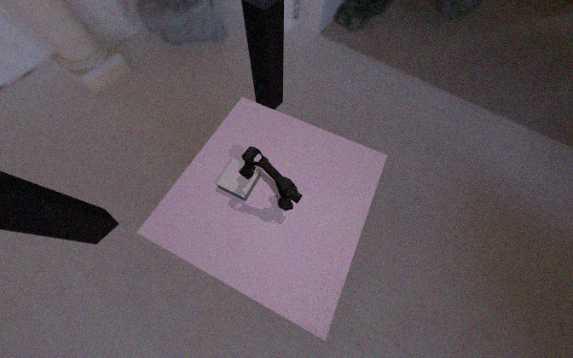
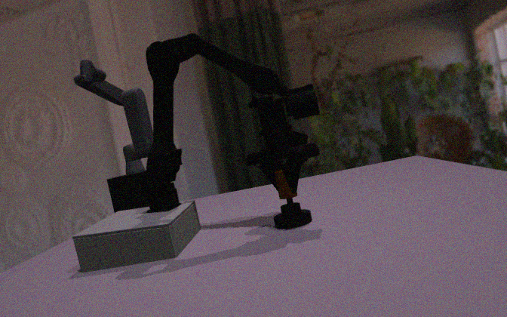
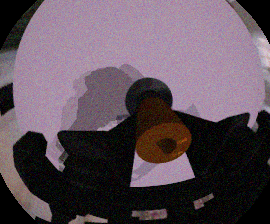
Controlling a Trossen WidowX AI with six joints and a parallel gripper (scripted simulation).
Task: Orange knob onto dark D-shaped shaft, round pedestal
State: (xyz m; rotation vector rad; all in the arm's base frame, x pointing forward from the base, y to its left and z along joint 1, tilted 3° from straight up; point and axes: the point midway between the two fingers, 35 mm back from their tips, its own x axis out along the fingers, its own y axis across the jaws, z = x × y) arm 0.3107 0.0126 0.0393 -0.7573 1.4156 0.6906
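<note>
Now: gripper tip 20 mm below the orange knob. Round my gripper tip: round pedestal 40 mm below.
</note>
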